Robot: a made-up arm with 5 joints.
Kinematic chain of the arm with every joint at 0, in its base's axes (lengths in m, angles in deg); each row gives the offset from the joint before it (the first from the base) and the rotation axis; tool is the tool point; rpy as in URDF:
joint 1: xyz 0.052 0 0.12 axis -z
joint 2: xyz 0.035 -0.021 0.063 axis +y
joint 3: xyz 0.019 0 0.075 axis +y
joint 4: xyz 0.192 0 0.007 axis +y
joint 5: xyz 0.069 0.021 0 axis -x
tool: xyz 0 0 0 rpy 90 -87.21 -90
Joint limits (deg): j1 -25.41..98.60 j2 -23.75..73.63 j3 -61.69..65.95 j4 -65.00..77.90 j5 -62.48..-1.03
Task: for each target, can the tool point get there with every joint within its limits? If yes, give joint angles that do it. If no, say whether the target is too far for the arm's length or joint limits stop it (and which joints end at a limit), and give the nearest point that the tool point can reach.
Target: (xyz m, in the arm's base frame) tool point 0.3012 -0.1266 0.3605
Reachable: yes | joints 26.94 9.77 -48.05 53.10 -19.33
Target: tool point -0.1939 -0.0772 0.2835
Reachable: no: joint limits stop it (at a limit: joint 2, joint 3, joint 4) | nearest point -0.0282 -0.0252 0.0981 | short by 0.254 m
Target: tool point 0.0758 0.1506 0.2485
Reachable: no: joint limits stop it (at a limit: joint 1, joint 2, joint 3, joint 4) | nearest point 0.0646 0.0831 0.0981 | short by 0.165 m
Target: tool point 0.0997 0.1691 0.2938
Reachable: no: joint limits stop it (at a limit: joint 1, joint 2, joint 4) | nearest point 0.2543 0.0961 0.3338 | short by 0.176 m
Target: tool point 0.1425 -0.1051 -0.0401
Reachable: yes | joints 49.29 51.21 39.14 -23.86 -20.23
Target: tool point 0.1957 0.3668 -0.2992
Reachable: no: too far | nearest point 0.2334 0.0862 -0.0597 | short by 0.371 m
